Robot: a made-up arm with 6 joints.
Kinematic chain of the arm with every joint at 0, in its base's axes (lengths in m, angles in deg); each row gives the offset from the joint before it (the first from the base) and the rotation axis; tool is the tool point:
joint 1: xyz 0 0 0.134 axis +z
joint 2: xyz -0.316 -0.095 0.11 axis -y
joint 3: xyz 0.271 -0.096 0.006 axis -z
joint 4: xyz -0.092 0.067 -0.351 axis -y
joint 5: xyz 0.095 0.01 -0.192 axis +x
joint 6: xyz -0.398 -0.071 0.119 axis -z
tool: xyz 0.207 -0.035 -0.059
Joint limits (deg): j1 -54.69..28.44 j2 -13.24..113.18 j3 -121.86..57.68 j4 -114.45..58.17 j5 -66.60..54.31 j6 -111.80..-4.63
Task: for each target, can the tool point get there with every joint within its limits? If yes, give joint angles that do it. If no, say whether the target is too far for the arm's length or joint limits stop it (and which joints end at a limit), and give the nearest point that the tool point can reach.
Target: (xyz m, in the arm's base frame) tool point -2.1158 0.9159 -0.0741
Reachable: no: too far | nearest point -0.7480 0.2471 -0.1200 | short by 1.523 m
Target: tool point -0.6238 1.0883 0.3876
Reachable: no: joint limits stop it (at a limit: joint 1, joint 2, joint 5, joint 6) | nearest point -0.4099 0.4906 0.0777 | short by 0.706 m
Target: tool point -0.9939 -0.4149 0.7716
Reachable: no: joint limits stop it (at a limit: joint 2, joint 3, joint 5, joint 6) | nearest point -0.7211 -0.3010 0.7093 | short by 0.302 m
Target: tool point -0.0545 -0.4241 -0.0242
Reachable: yes | joints 16.47 7.84 -72.90 -74.78 -47.82 -19.98
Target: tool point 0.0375 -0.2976 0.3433
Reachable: yes | joints -17.22 94.19 -42.97 -9.54 -36.98 -17.35
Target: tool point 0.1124 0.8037 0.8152
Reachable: no: joint limits stop it (at a limit: joint 1, joint 3, joint 6) | nearest point 0.0921 0.3467 0.6465 | short by 0.488 m
